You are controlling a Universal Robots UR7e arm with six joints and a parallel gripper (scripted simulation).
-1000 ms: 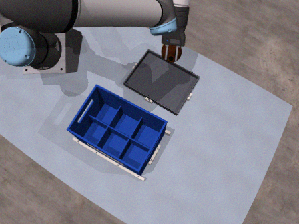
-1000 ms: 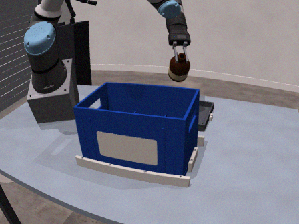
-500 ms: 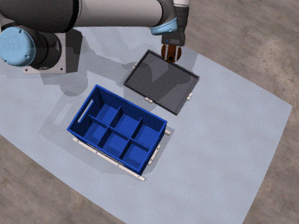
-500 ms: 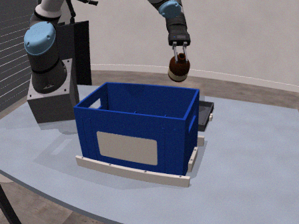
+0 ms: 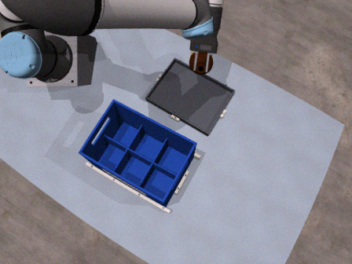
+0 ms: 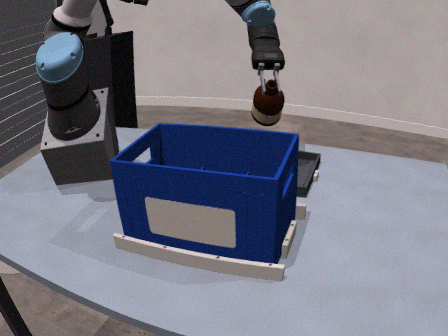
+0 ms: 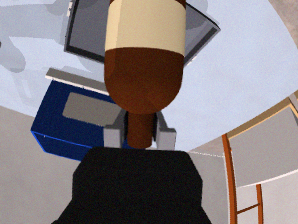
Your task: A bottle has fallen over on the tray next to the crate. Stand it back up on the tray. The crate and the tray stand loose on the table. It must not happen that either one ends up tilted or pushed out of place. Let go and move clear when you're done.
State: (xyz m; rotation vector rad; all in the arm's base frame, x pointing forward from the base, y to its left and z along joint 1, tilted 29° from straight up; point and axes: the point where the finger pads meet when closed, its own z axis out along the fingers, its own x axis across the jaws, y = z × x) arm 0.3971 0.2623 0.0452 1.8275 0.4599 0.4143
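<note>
Right now my hand is 2 cm past the bottle, 3 cm to the right of it and 4 cm above it. From my hand the other things lie so: dark tray: 1 cm behind, 2 cm to the right, 19 cm below; blue crate: 2 cm behind, 30 cm to the right, 12 cm below.
</note>
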